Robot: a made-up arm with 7 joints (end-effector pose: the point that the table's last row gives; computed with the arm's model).
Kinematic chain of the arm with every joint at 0, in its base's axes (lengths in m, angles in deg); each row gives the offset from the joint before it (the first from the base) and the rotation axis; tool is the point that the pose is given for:
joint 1: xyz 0 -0.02 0.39 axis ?
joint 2: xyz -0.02 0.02 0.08 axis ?
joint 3: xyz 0.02 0 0.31 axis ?
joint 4: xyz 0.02 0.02 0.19 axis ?
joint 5: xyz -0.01 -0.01 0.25 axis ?
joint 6: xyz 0 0.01 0.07 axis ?
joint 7: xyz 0 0.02 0.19 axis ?
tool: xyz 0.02 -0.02 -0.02
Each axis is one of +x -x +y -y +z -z.
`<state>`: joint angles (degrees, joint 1 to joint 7).
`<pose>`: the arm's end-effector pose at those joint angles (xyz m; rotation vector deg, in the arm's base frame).
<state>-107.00 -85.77 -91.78 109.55 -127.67 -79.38 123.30</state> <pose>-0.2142 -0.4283 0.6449 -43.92 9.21 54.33</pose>
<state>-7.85 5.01 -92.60 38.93 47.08 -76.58 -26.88</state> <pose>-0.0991 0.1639 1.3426 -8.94 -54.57 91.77</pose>
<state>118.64 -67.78 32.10 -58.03 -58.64 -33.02 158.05</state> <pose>0.5261 0.5580 0.3751 11.88 156.87 41.50</pose>
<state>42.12 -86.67 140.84 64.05 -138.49 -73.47 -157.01</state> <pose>-0.5373 0.3214 0.1436 155.85 30.85 32.92</pose>
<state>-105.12 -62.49 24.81 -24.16 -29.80 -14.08 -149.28</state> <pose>0.0861 -0.9439 0.7184 55.20 95.47 -75.50</pose>
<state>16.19 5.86 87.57 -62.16 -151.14 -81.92 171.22</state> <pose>0.0193 0.2078 1.2306 32.13 -8.69 -102.62</pose>
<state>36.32 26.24 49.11 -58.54 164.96 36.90 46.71</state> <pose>0.2129 0.2329 1.1702 -69.48 41.30 71.97</pose>
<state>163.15 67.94 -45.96 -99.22 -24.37 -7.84 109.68</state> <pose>-0.2814 0.2064 0.8806 -18.78 69.82 102.11</pose>
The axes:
joint 1: -z
joint 2: +y
joint 3: -z
joint 4: +y
joint 5: -z
joint 6: +y
joint 7: -z

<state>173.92 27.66 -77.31 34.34 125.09 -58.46 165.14</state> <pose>-0.2739 -0.4234 1.1463 60.37 30.41 8.11</pose>
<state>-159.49 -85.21 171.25 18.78 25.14 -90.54 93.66</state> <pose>0.8135 -0.2538 0.6077 -24.23 0.53 -107.88</pose>
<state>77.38 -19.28 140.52 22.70 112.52 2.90 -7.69</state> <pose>-0.1903 0.4249 1.3220 -39.30 -7.91 37.22</pose>
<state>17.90 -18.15 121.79 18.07 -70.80 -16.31 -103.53</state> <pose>-0.3650 0.0295 1.3950 -19.51 -33.02 31.36</pose>
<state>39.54 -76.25 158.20 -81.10 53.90 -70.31 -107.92</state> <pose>-0.3125 0.2412 1.0068 -8.69 83.31 -151.67</pose>
